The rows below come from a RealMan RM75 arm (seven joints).
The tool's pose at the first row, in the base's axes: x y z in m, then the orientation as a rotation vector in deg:
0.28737 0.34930 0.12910 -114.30 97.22 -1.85
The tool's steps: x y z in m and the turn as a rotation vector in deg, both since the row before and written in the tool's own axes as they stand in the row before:
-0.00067 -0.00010 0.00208 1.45 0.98 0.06
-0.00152 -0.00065 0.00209 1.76 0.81 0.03
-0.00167 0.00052 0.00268 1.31 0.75 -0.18
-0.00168 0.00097 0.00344 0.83 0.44 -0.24
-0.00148 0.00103 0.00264 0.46 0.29 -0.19
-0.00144 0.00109 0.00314 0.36 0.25 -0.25
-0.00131 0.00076 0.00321 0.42 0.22 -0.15
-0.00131 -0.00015 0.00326 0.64 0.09 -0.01
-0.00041 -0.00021 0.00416 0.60 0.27 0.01
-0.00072 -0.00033 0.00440 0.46 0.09 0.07
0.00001 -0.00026 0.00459 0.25 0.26 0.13
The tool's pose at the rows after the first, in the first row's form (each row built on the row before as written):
0.28803 0.35069 0.12754 -113.48 97.39 -4.03
0.28907 0.35289 0.12645 -112.40 97.29 -6.29
0.28933 0.35534 0.12440 -111.79 97.10 -8.19
0.28958 0.35800 0.12149 -111.50 96.83 -9.40
0.28953 0.36019 0.11916 -111.40 96.65 -10.13
0.28968 0.36249 0.11637 -111.41 96.43 -10.77
0.29020 0.36470 0.11364 -111.28 96.26 -11.39
0.29155 0.36697 0.11132 -110.84 96.05 -12.00
0.29359 0.36866 0.10808 -110.45 95.99 -12.75
0.29583 0.37071 0.10480 -110.07 95.92 -13.18
0.29828 0.37212 0.10117 -109.82 96.10 -13.59

